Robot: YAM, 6 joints.
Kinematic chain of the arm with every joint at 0, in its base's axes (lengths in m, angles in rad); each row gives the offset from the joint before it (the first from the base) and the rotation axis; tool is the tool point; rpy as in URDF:
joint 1: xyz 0 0 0.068 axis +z
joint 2: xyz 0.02 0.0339 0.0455 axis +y
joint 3: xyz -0.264 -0.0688 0 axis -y
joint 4: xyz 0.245 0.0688 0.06 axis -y
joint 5: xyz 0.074 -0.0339 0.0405 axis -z
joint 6: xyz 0.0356 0 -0.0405 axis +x
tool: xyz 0 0 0 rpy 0 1.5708 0
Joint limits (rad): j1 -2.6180..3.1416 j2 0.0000..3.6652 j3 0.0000..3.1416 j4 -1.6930..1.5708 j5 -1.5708..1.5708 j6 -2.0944..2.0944
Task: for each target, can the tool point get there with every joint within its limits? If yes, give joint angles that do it. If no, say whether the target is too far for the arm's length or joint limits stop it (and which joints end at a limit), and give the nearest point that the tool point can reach.
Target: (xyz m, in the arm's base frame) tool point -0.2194 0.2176 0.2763
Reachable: yes | joints 2.2836 1.4204 0.7344 0.7906 -0.7282 0.8238
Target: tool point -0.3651 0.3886 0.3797
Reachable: yes | joints 2.3367 2.4679 2.8383 -0.7767 0.1765 -1.7380
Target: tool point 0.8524 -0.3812 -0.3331
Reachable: no: too far | nearest point 0.5315 -0.2377 -0.1613 | short by 0.391 m
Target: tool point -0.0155 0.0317 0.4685
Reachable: yes | joints 0.0905 0.3569 1.0281 0.1399 -1.1838 -0.4489
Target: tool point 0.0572 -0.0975 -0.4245
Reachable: no: joint limits stop it (at a limit: joint 2) | nearest point 0.0678 -0.1156 -0.3617 | short by 0.066 m
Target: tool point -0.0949 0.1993 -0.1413
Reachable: yes | joints 2.0400 2.8914 0.6243 1.2352 0.1551 -0.8288
